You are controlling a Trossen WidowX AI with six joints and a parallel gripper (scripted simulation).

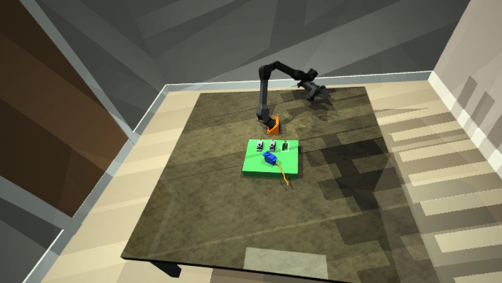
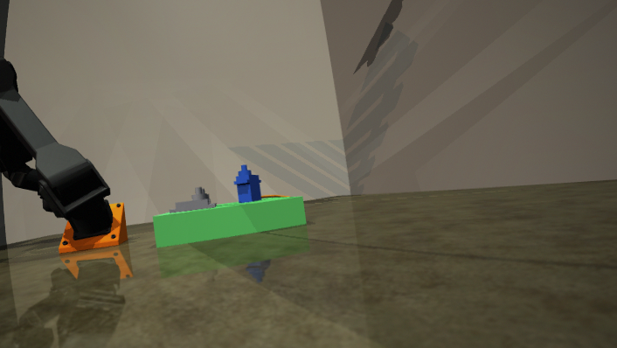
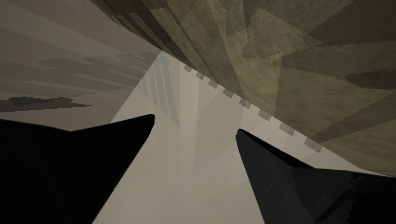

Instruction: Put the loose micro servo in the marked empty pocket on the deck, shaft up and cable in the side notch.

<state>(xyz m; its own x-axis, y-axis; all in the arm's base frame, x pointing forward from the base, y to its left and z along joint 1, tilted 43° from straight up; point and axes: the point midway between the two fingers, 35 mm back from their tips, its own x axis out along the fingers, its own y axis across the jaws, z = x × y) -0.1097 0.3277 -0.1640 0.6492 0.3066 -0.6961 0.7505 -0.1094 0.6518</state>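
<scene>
The green deck lies 410 mm to the right of my gripper tip, 400 mm ahead of it and 110 mm below it.
</scene>
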